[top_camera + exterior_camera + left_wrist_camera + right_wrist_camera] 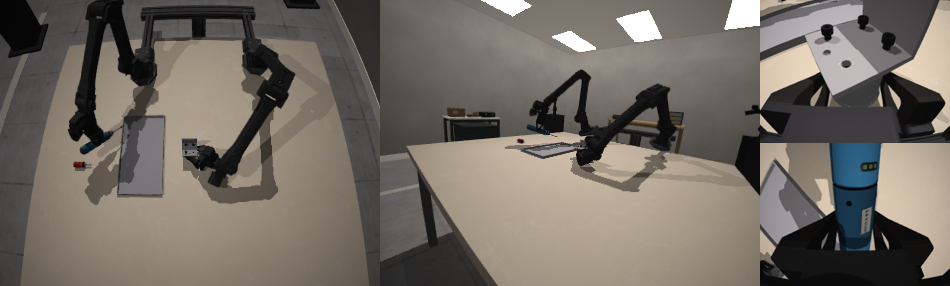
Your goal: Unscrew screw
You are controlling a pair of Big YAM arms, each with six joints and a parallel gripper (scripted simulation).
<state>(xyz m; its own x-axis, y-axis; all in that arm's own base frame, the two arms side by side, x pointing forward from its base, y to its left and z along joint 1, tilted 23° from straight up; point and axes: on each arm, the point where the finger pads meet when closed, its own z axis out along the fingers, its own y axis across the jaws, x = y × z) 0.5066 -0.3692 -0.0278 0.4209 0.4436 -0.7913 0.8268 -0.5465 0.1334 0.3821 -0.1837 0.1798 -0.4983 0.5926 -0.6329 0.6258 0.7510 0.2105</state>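
Right now the joint module is 1 cm above my left hand. From my left hand the other things lie so: grey bracket (5 cm above); then flat grey tray (3 cm behind, 24 cm to the right, 2 cm below); then red-handled tool (55 cm to the right, 1 cm below).
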